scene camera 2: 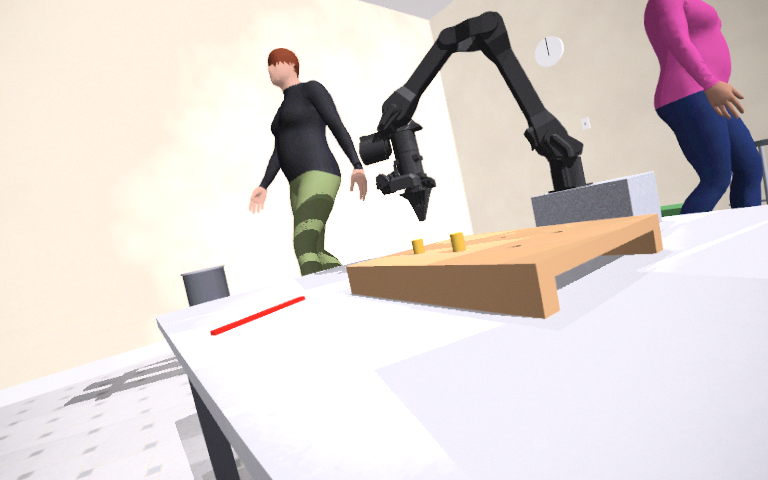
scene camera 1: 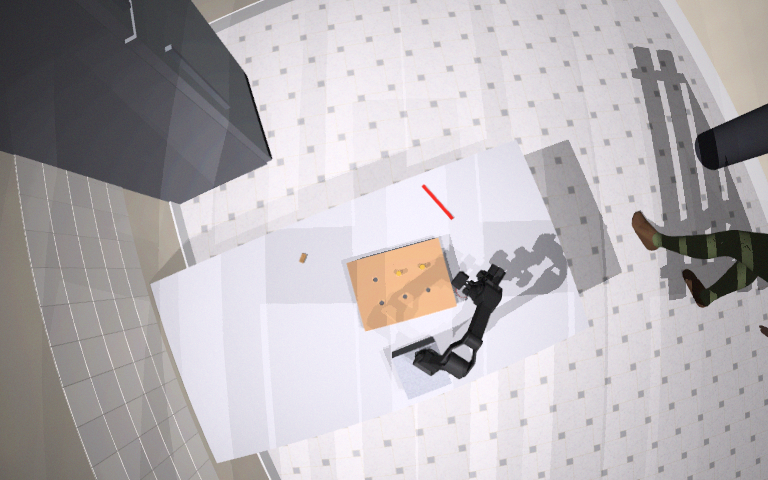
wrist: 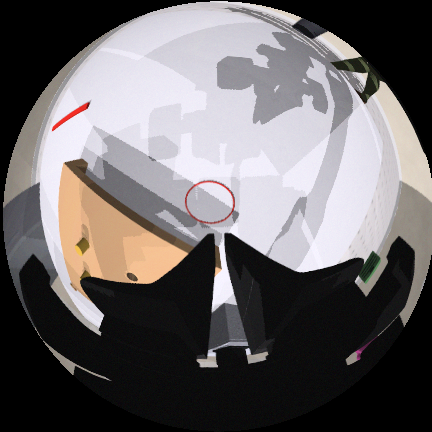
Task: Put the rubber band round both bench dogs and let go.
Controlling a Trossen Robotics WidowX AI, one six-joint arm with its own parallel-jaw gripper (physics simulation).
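Pixels of known places: gripper, fingertip midpoint: (scene camera 2: 422, 221) (wrist: 218, 239); arm's base, origin of the base link: (scene camera 2: 570, 188) (scene camera 1: 424, 358) (wrist: 230, 348).
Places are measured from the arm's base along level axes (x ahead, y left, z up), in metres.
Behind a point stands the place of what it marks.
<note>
The rubber band (wrist: 210, 181) @[x 0.234, y -0.242, z -0.102 m], a thin red ring, lies on the table beside the board in the wrist view; the arm mostly hides it in scene camera 1. The two yellow bench dogs, one nearer the board's right end (scene camera 1: 422, 266) @[x 0.352, y -0.066, z -0.030 m] (scene camera 2: 417, 246) @[x 0.356, y -0.058, z -0.042 m] (wrist: 81, 246) @[x 0.346, y -0.074, z -0.037 m] and the other dog (scene camera 1: 398, 273) @[x 0.344, y 0.032, z -0.028 m] (scene camera 2: 457, 242) @[x 0.350, y 0.037, z -0.041 m] (wrist: 85, 275) @[x 0.342, y 0.022, z -0.043 m], stand upright in the board (scene camera 1: 362, 283) @[x 0.333, y 0.180, z -0.054 m] (scene camera 2: 441, 288) @[x 0.435, y 0.095, z -0.082 m] (wrist: 110, 240) @[x 0.303, y -0.114, z -0.054 m]. No band is round them. My gripper (scene camera 2: 421, 219) @[x 0.219, y -0.227, z -0.005 m] (wrist: 218, 239) @[x 0.219, y -0.227, z -0.005 m] is shut and empty, with a narrow slit between its fingers. It points down, above the table beside the board, with the band apart from its tips.
The board has several open holes, one of them (scene camera 1: 375, 279) @[x 0.346, y 0.120, z -0.054 m] beside the dogs. A red stick (scene camera 1: 437, 201) @[x 0.604, y -0.191, z -0.097 m] (scene camera 2: 257, 315) @[x 0.613, y -0.179, z -0.099 m] (wrist: 71, 116) @[x 0.569, y -0.203, z -0.101 m] lies beyond the board. A small brown block (scene camera 1: 303, 257) @[x 0.486, y 0.408, z -0.097 m] lies to its left. The arm's grey base block (scene camera 1: 421, 379) @[x -0.081, y 0.027, z 0.001 m] (scene camera 2: 583, 206) @[x 0.040, y 0.044, z -0.037 m] stands on the near side.
</note>
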